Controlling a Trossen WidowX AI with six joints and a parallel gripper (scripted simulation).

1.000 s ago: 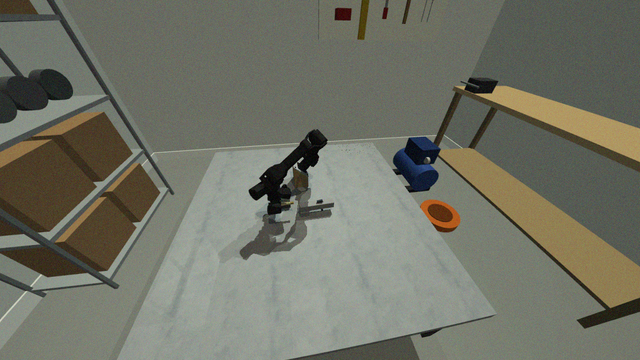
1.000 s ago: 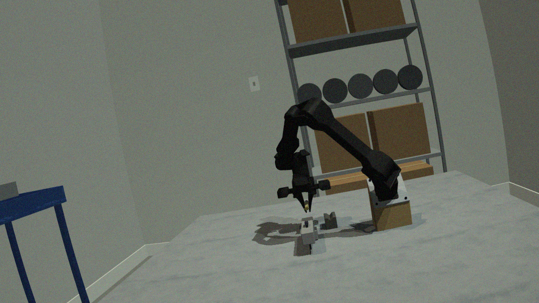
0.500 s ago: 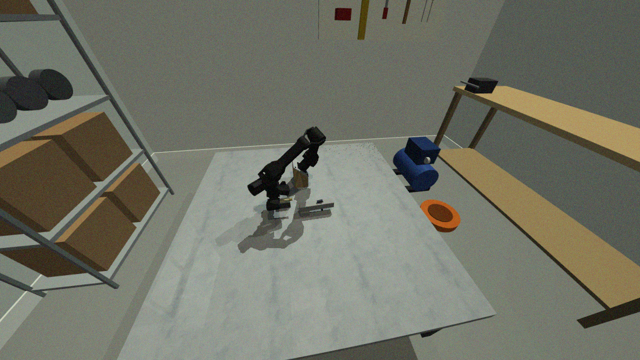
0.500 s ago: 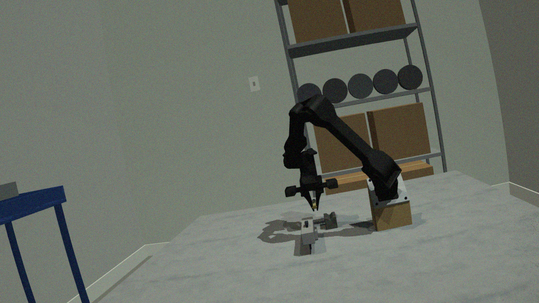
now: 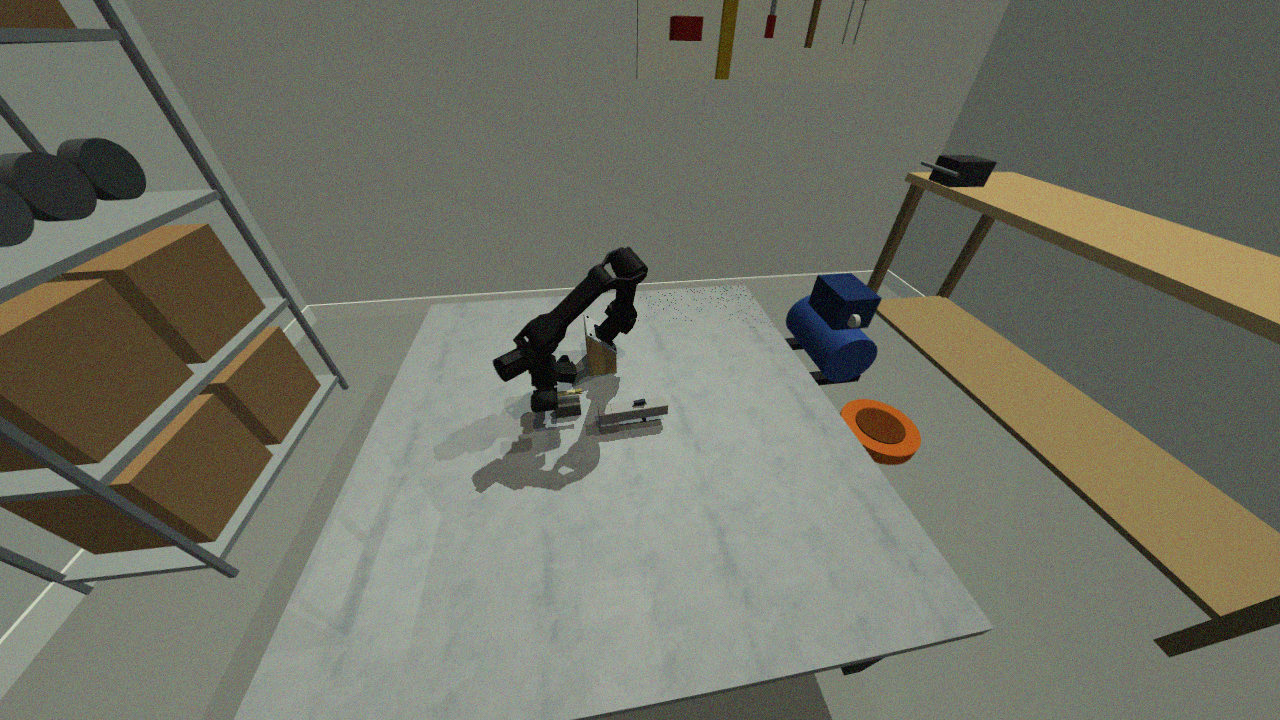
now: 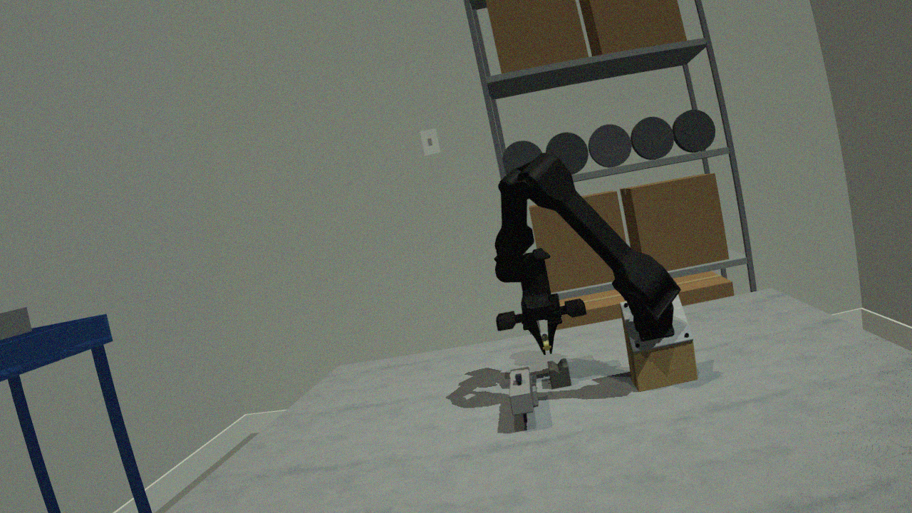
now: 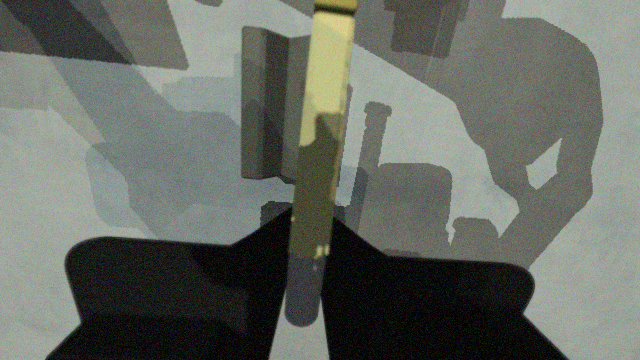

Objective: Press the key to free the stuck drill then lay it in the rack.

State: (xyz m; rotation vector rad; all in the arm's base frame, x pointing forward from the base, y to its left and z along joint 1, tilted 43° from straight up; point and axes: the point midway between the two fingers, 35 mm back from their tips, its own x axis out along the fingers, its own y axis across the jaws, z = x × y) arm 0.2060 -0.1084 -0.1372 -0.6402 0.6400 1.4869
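My gripper tip is 40 mm to the right of the drill and 30 mm below it. From my gripper tip the other things lie so: rack 20 mm behind, 50 mm to the left, 30 mm below; then black key 60 mm ahead, 240 mm to the left; then grey fixture block 60 mm ahead, 210 mm to the left, 10 mm below.
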